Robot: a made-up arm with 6 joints.
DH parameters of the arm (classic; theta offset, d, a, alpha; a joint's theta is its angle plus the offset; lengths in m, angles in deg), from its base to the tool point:
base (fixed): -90 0.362 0.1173 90
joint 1: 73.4 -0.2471 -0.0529 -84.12
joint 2: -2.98 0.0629 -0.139 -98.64
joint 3: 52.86 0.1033 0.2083 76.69
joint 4: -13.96 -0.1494 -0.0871 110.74
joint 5: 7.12 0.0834 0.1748 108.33
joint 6: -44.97 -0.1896 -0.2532 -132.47
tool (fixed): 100.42 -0.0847 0 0
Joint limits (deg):
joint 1: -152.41..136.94
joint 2: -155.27..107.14
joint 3: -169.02..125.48
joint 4: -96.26..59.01
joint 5: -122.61..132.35
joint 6: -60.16..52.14
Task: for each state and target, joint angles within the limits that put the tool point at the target. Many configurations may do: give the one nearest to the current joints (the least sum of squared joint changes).
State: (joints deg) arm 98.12 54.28 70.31 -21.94 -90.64 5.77
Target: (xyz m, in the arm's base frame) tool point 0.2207 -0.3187 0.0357
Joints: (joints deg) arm 86.00 16.71 77.48 -66.46 -84.31 -7.80
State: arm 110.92 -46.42 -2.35 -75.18 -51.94 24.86
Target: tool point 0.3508 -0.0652 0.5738
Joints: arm 64.16 -83.05 -7.11 -96.26 -13.99 47.18
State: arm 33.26 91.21 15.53 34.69 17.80 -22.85
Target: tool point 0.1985 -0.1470 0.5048
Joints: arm 24.70 100.52 -4.80 40.06 -6.37 21.78
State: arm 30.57 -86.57 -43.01 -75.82 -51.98 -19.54
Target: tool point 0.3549 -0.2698 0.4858
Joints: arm 23.22 -102.48 -73.43 -87.09 -53.83 -9.13
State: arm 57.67 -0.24 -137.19 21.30 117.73 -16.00
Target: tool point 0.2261 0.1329 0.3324
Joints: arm 53.69 33.70 -143.35 24.88 132.35 17.08
